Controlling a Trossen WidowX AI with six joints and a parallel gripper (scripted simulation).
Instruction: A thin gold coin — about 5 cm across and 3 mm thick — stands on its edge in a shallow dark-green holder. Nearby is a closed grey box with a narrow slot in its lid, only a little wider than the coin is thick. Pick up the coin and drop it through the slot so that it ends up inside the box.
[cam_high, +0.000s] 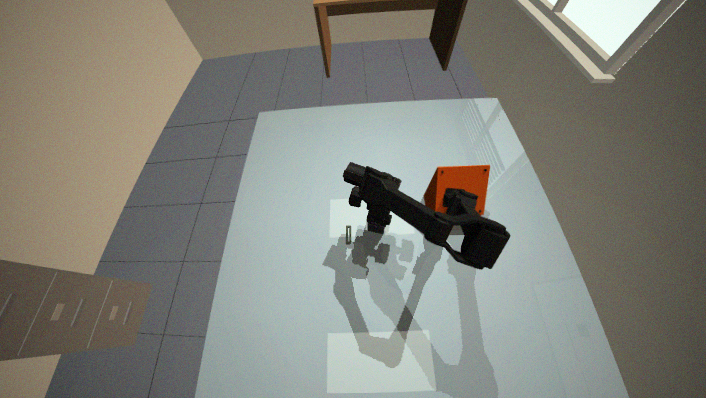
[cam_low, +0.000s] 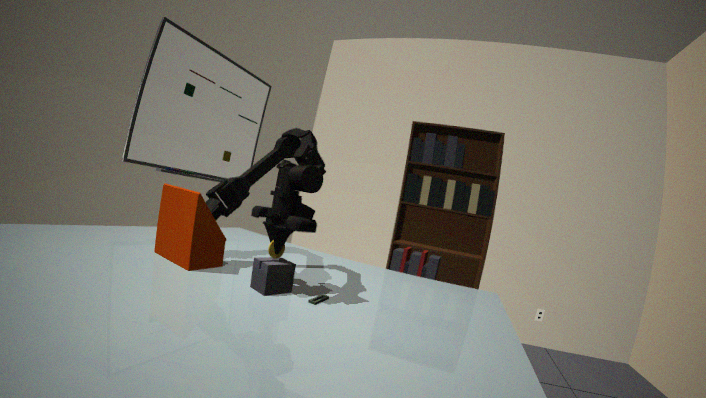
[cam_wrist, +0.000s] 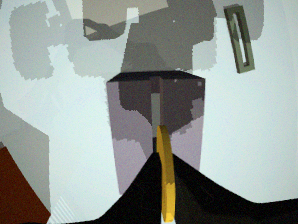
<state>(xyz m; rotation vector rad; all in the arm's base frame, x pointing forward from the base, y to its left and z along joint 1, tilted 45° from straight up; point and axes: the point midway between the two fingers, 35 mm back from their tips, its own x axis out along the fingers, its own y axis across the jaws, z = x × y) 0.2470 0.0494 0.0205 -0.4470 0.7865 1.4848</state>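
Right now my gripper tip is 10 mm below the gold coin.
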